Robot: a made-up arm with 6 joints. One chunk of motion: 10 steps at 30 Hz.
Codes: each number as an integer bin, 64 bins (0 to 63) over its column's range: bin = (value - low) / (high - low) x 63, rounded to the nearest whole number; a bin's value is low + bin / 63 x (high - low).
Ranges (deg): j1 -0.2..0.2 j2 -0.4..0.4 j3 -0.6..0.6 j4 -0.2..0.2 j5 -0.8..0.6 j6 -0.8..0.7
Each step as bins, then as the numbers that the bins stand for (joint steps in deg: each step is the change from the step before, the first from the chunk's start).
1 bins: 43 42 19 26 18 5
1 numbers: 0.073 0.133 -0.238 -0.035 -0.400 -0.681
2 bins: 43 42 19 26 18 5
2 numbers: 0.073 0.133 -0.238 -0.035 -0.400 -0.681
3 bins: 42 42 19 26 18 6
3 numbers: 0.067 0.133 -0.238 -0.035 -0.400 -0.657
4 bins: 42 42 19 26 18 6
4 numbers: 0.067 0.133 -0.238 -0.035 -0.400 -0.657
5 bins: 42 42 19 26 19 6
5 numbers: 0.067 0.133 -0.238 -0.035 -0.378 -0.657
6 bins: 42 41 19 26 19 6
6 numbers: 0.067 0.121 -0.238 -0.035 -0.378 -0.657
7 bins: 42 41 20 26 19 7
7 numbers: 0.067 0.121 -0.219 -0.035 -0.378 -0.633
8 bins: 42 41 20 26 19 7
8 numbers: 0.067 0.121 -0.219 -0.035 -0.378 -0.633
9 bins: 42 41 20 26 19 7
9 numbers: 0.067 0.121 -0.219 -0.035 -0.378 -0.633
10 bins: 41 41 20 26 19 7
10 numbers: 0.060 0.121 -0.219 -0.035 -0.378 -0.633
